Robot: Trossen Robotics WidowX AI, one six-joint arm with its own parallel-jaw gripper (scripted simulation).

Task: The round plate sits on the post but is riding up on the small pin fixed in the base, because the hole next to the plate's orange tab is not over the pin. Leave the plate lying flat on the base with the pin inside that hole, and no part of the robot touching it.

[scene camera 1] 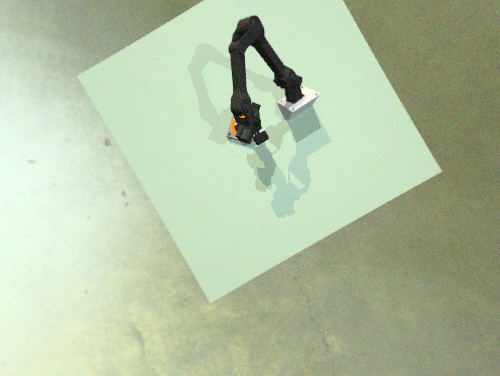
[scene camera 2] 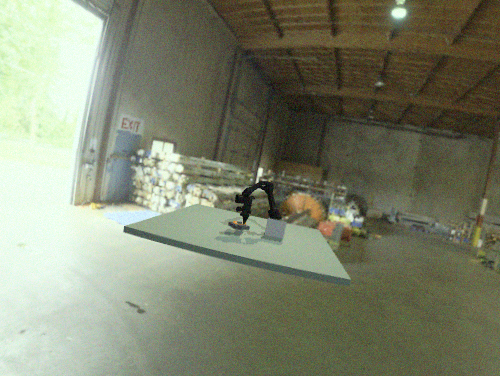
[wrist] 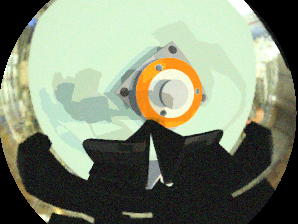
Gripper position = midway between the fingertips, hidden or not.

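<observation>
My gripper (wrist: 149,122) is shut and it's holding nothing, and there's a round plate (wrist: 149,82) in view as well.
</observation>
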